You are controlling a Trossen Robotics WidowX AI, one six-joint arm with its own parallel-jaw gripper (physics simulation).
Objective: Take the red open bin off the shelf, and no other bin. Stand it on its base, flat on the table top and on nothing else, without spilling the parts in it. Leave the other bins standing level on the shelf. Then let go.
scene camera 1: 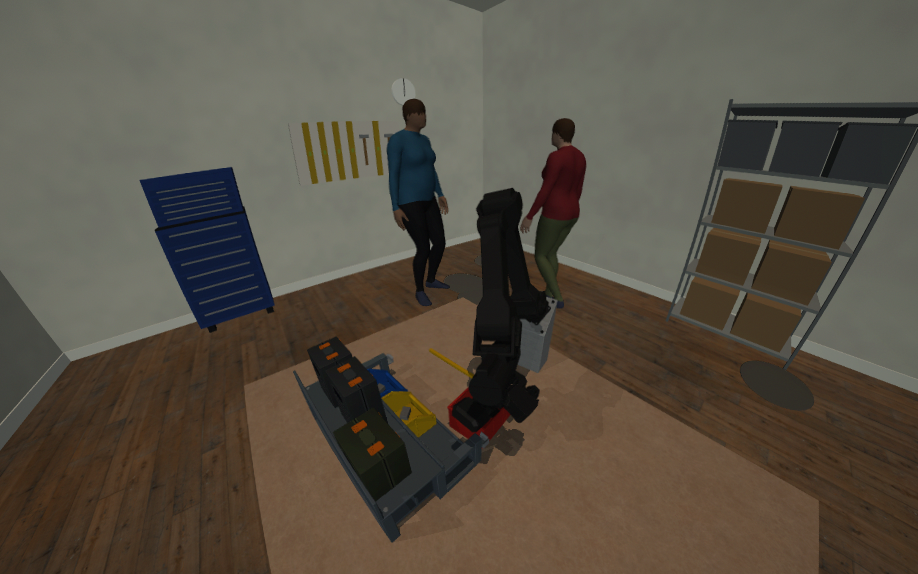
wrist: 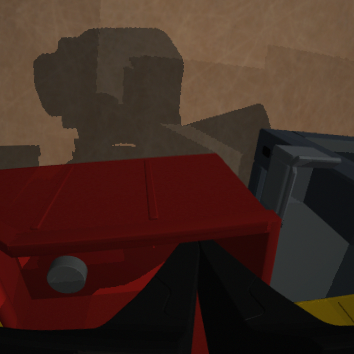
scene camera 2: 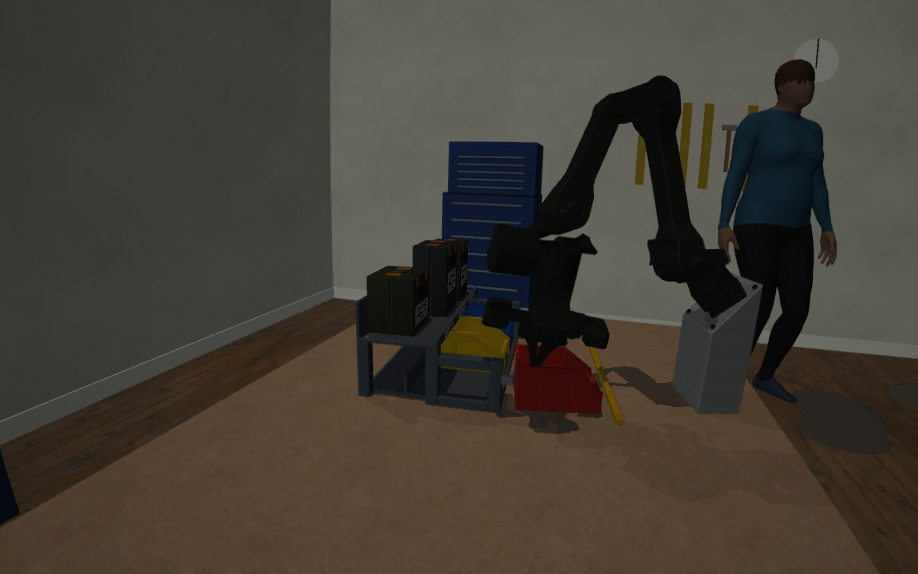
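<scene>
The red bin [scene camera 1: 461, 423] [scene camera 2: 558, 392] [wrist: 115, 195] stands upright on the table top [scene camera 1: 609, 514] [scene camera 2: 406, 487] [wrist: 310, 25], beside the open end of the shelf [scene camera 1: 441, 479] [scene camera 2: 431, 375]. A grey cylindrical part [wrist: 67, 275] lies in it. My gripper [scene camera 2: 536, 362] [wrist: 195, 245] is shut and empty, pointing down, with its tips at or just inside the bin's open top. Contact with a wall cannot be told. The arm hides much of the bin in scene camera 1. The yellow bin [scene camera 1: 423, 423] [scene camera 2: 473, 341] [wrist: 332, 310] and blue bin [scene camera 1: 387, 380] [scene camera 2: 479, 310] rest on the shelf.
Dark cases with orange latches [scene camera 1: 372, 450] [scene camera 2: 397, 301] stand on the shelf's raised back part. A yellow bar [scene camera 1: 448, 360] [scene camera 2: 605, 387] lies on the table near the red bin, on the arm-base side. The arm's grey pedestal [scene camera 1: 536, 345] [scene camera 2: 717, 372] stands beyond it.
</scene>
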